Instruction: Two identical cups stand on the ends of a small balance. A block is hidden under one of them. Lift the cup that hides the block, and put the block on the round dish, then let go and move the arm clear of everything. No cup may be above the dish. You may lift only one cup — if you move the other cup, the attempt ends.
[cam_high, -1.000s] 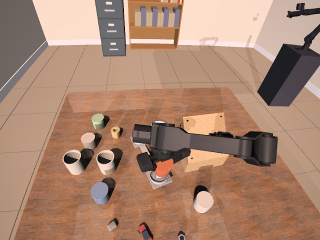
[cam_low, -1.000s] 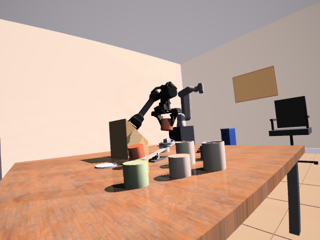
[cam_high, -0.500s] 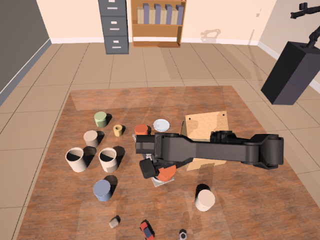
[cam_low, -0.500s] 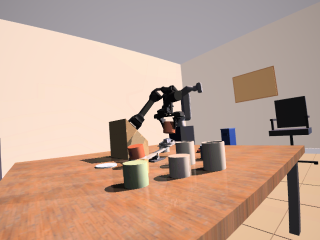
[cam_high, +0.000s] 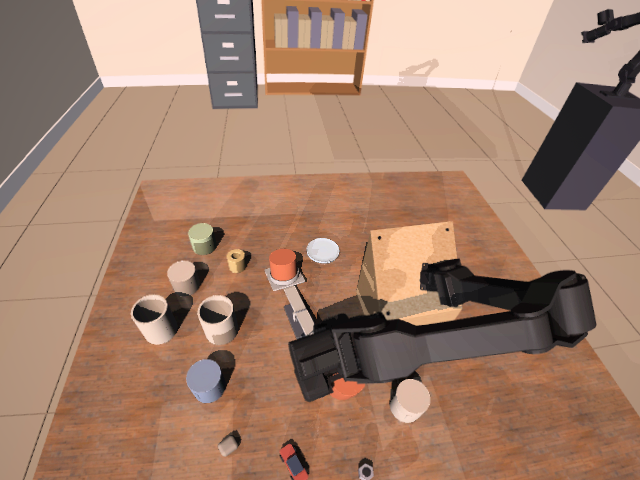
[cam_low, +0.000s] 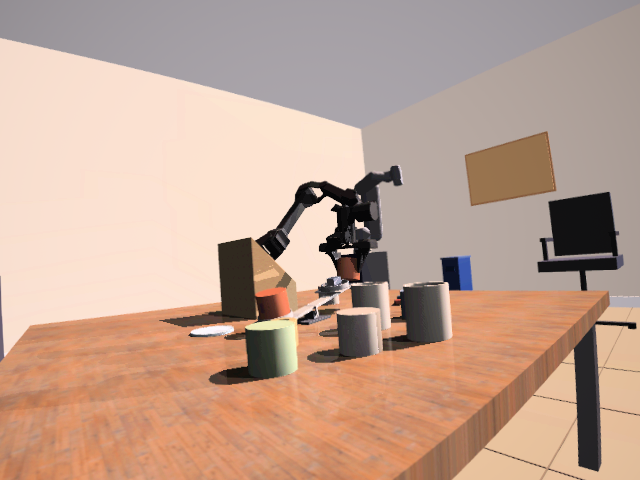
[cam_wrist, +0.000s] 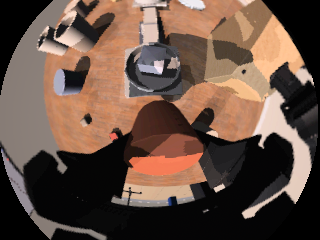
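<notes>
My gripper tip is 9 cm to the left of the pale block, 4 cm short of it and 2 cm above it. Also, from my gripper tip: blue cylinder (29 cm ahead, 7 cm below, 2 cm to the right); then orange cup (35 cm to the right, 13 cm ahead, 5 cm below); then toy car (12 cm to the left, 10 cm ahead, 9 cm below).
</notes>
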